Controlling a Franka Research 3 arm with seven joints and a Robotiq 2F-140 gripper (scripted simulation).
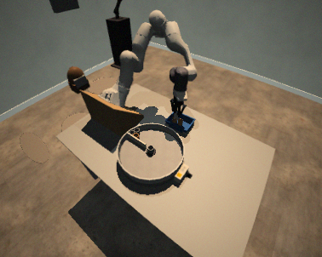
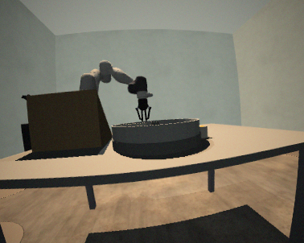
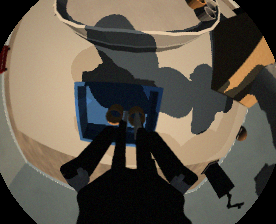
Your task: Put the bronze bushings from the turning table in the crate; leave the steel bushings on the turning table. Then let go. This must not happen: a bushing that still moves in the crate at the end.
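My gripper is now 4 cm short of the blue crate and 4 cm above it. Also, from my hand: round grey turning table (36 cm to the right, 2 cm below, 1 cm ahead).
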